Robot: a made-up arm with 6 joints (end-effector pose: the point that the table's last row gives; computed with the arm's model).
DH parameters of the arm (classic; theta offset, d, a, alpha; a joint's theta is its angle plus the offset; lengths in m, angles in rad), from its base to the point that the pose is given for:
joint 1: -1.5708 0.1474 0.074 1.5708
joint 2: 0 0.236 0.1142 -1.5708
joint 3: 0 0.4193 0.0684 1.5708
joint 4: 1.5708 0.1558 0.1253 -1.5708
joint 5: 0 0.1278 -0.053 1.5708
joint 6: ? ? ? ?
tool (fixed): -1.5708 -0.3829 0 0
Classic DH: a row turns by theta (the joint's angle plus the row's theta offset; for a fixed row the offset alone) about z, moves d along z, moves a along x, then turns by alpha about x.
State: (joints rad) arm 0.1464 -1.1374 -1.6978 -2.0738 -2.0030 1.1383
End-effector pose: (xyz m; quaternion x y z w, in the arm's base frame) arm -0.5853 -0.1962 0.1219 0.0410 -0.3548 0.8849 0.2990
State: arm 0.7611 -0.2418 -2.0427 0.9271 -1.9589 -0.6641
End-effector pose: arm 0.5647 -0.2450 0.4256 -0.3213 -0.3653 0.1408 0.8623
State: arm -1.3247 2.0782 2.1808 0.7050 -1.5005 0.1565
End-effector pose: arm 0.3008 0.7029 -0.1409 0.2574 0.1677 0.3816 0.8718
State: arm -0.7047 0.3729 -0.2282 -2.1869 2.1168 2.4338
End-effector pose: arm -0.1274 0.3168 0.4920 -0.3720 -0.3516 0.4586 0.7264
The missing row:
joint 6: 1.5708 -0.254 0.048 1.5708
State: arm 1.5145 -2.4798 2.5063 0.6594 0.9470 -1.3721
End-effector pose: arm -0.2304 -0.3174 -0.0802 -0.7546 -0.0051 -0.6384 0.1515
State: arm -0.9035 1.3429 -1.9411 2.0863 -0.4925 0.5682
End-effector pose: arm -0.0118 0.5810 0.5563 0.4241 -0.7268 0.3564 0.4061
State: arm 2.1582 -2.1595 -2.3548 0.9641 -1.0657 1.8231
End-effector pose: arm 0.6589 0.2400 -0.4300 0.6484 0.1920 -0.7303 0.0968
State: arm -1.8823 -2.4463 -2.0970 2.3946 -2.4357 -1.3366
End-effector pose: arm -0.0423 0.2892 0.4460 0.4784 -0.7927 0.0551 0.3737
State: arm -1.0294 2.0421 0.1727 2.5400 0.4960 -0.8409
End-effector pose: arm 0.3762 0.4590 0.5936 0.9200 -0.2813 -0.1169 0.2465
